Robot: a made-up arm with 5 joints.
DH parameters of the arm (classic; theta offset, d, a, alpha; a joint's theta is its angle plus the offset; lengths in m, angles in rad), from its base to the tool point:
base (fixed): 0 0.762 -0.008 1.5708
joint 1: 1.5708 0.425 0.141 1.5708
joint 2: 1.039 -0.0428 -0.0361 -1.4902
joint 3: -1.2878 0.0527 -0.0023 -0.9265
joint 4: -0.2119 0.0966 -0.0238 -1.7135
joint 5: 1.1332 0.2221 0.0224 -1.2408
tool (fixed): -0.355 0.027 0 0
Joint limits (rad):
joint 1: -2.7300..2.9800
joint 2: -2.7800..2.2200
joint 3: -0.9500..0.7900
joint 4: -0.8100..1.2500
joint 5: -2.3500..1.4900
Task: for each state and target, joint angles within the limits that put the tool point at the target. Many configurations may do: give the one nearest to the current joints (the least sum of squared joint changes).
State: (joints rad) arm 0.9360 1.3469 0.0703 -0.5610 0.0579
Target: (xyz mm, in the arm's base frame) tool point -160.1 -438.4 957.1
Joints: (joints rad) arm 1.3540 0.8337 -0.6438 -0.8100 -0.5687
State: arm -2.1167 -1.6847 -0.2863 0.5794 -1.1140
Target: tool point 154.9 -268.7 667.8
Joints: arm -2.1268 -1.5972 -0.5564 0.1879 -1.0989
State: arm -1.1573 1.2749 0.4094 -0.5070 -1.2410
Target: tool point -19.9 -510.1 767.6
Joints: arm -1.2421 1.8442 0.4856 -0.6451 -1.1982
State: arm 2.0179 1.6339 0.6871 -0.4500 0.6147
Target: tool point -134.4 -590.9 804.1
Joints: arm 1.5235 1.0269 0.0955 -0.7205 0.6228
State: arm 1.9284 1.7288 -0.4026 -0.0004 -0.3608
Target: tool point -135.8 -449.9 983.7
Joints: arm 1.1985 1.5244 -0.8131 -0.8100 -0.5094
